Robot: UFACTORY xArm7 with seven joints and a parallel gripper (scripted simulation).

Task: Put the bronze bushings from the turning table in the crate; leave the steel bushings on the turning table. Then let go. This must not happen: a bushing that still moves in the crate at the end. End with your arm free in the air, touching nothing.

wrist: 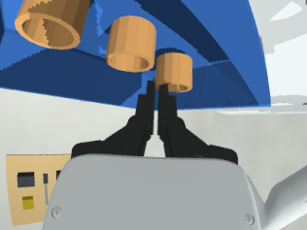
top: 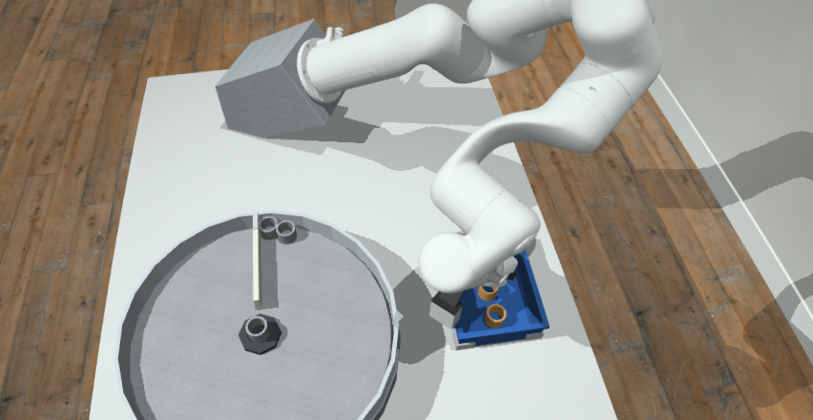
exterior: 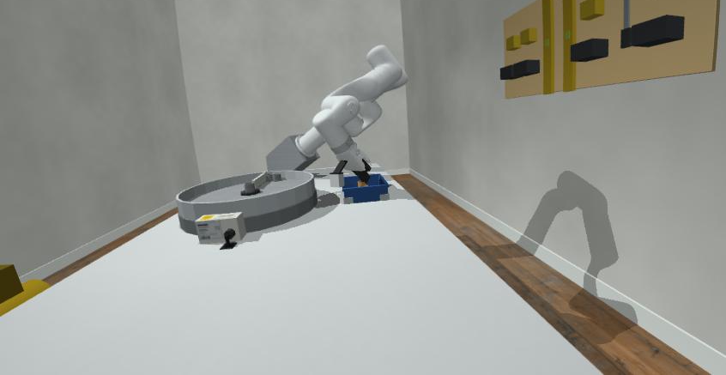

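Right now the blue crate is 4 cm ahead of my hand and 3 cm below it. Round my hand: turning table: 36 cm to the right, 16 cm ahead.
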